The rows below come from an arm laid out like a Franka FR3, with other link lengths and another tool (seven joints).
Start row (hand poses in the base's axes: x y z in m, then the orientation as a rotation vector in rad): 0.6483, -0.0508, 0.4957, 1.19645, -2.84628, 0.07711
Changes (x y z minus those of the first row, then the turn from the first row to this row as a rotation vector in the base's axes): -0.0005, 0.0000, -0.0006, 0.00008, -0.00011, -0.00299; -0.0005, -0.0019, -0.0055, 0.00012, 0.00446, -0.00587; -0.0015, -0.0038, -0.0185, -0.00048, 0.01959, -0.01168; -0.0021, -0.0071, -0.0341, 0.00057, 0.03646, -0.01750; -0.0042, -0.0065, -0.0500, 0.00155, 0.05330, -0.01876; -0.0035, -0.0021, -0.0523, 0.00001, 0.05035, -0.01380; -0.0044, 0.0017, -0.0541, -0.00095, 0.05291, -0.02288
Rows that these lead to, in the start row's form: 0.6478, -0.0508, 0.4951, 1.19221, -2.84812, 0.07694; 0.6478, -0.0527, 0.4902, 1.18671, -2.84587, 0.07393; 0.6468, -0.0546, 0.4772, 1.17374, -2.83597, 0.06522; 0.6462, -0.0579, 0.4616, 1.16058, -2.82511, 0.05320; 0.6441, -0.0573, 0.4457, 1.15391, -2.81164, 0.04159; 0.6448, -0.0529, 0.4434, 1.16155, -2.81086, 0.04573; 0.6439, -0.0491, 0.4416, 1.14776, -2.81334, 0.04515
